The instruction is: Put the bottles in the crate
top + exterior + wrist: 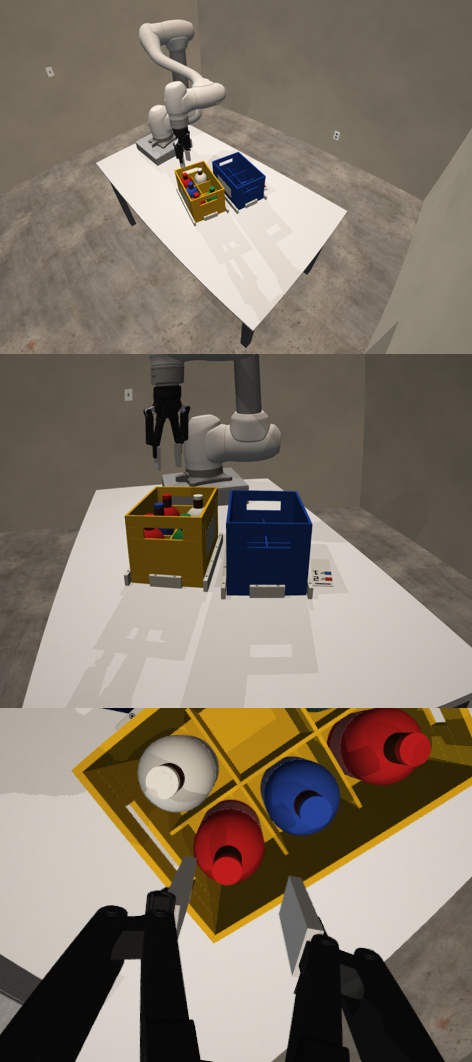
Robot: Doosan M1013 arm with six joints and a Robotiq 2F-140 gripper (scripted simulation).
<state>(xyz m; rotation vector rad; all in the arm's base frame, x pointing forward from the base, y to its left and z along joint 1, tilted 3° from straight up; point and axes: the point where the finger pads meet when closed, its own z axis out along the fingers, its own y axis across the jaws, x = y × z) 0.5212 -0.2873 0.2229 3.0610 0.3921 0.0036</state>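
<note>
The blue bottle lies 50 mm ahead of my hand, 40 mm to the right of it and 190 mm below it. The rest, counted from my hand: white-label bottle 20 mm ahead, 80 mm to the left, 190 mm below; yellow crate 80 mm ahead, 190 mm below; green bottle 170 mm ahead, 10 mm to the right, 190 mm below.
</note>
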